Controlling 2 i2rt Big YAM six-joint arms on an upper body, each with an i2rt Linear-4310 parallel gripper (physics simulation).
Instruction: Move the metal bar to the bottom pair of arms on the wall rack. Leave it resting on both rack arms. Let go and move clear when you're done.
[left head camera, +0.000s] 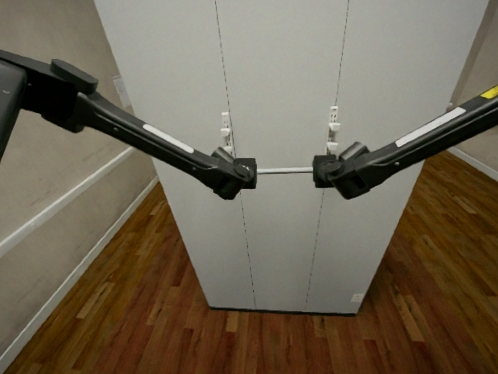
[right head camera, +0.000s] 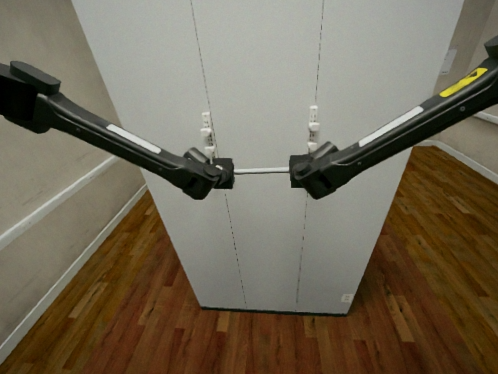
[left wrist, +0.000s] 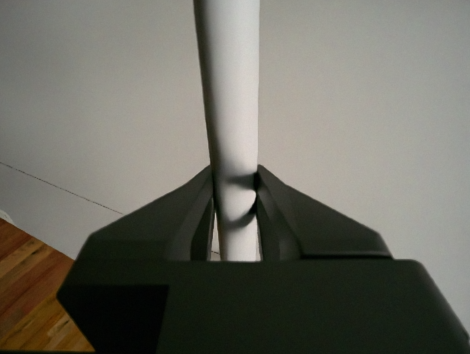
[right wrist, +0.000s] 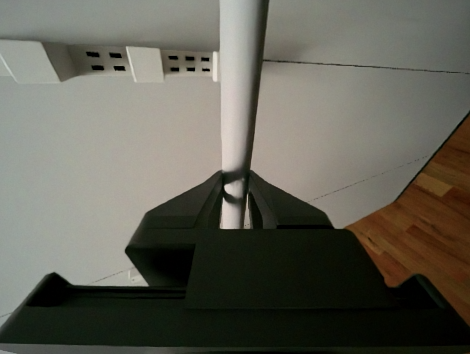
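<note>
A pale metal bar (left head camera: 285, 170) (right head camera: 262, 171) (left wrist: 230, 90) (right wrist: 241, 90) is held level in front of the grey wall. My left gripper (left head camera: 248, 173) (right head camera: 225, 172) (left wrist: 235, 175) and my right gripper (left head camera: 322, 171) (right head camera: 299, 171) (right wrist: 235, 176) are both shut on it. The white wall rack has a left strip (left head camera: 225, 120) (right head camera: 206, 120) and a right strip (left head camera: 334, 114) (right head camera: 313, 112) (right wrist: 104, 61); the grippers partly hide their lower parts in the head views. In the right wrist view the bar crosses the picture beside the strip's right end. Whether it touches a rack arm cannot be told.
The tall grey wall panel (left head camera: 280, 240) (right head camera: 265, 240) stands behind the bar, with thin vertical seams. A small white outlet (left head camera: 357, 298) (right head camera: 346, 298) is near its lower right corner. Beige side walls stand at both sides, and a wooden floor (left head camera: 250, 345) (right head camera: 250, 345) lies below.
</note>
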